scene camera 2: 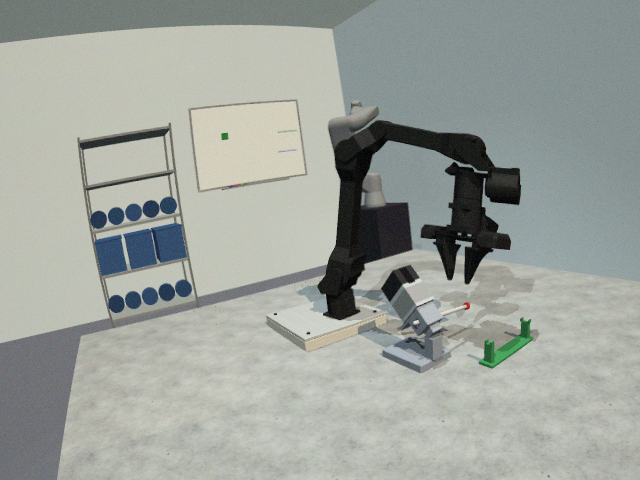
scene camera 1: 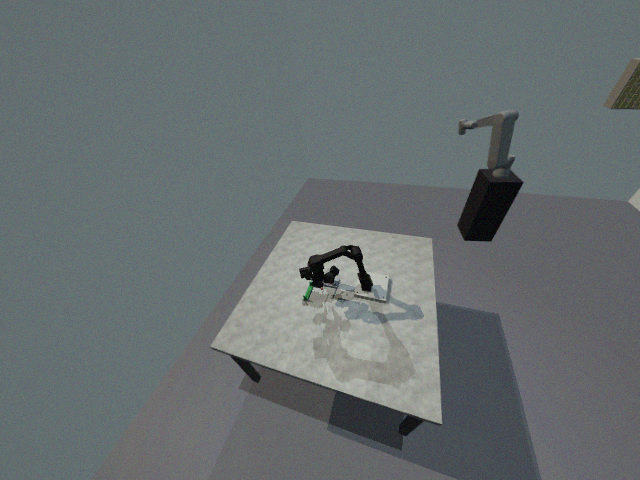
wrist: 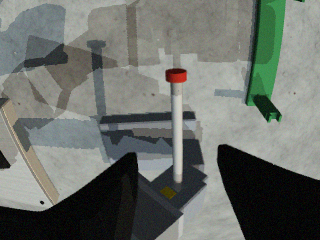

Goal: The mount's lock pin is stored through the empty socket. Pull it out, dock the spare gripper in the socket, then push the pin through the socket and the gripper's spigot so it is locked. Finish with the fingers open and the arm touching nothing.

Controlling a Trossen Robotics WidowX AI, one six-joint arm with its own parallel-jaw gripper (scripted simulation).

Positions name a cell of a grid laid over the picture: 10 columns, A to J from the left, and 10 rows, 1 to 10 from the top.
Observation:
In view: my gripper (scene camera 2: H6), a spare gripper (scene camera 2: G7) and a lock pin (wrist: F4).
My gripper is seen too in the wrist view (wrist: F7).

